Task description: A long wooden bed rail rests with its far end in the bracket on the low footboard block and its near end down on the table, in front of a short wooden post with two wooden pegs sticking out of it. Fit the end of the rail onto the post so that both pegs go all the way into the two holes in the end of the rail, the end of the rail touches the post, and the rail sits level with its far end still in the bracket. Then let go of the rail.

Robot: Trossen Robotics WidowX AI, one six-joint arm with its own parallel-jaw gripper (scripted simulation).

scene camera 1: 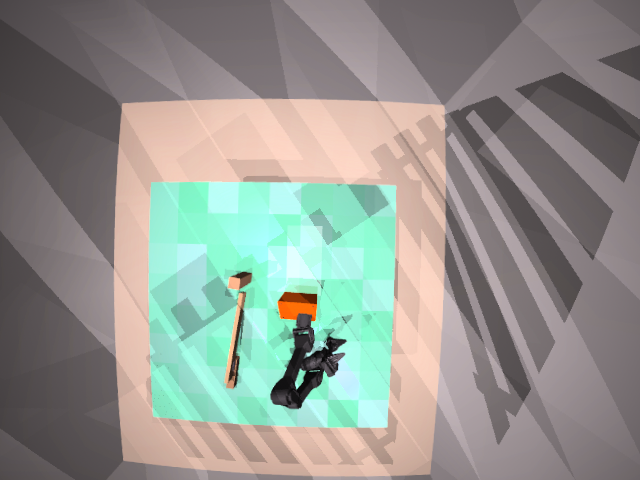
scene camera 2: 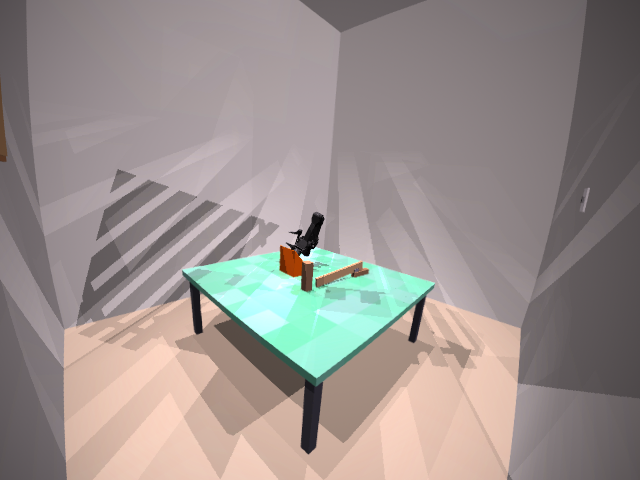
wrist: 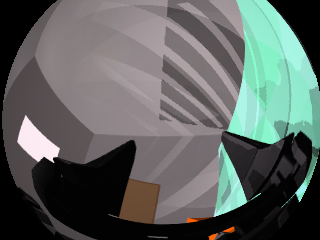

My gripper (scene camera 1: 346, 346) is open, with nothing in its grasp.
My gripper is seen too in the wrist view (wrist: 180, 141).
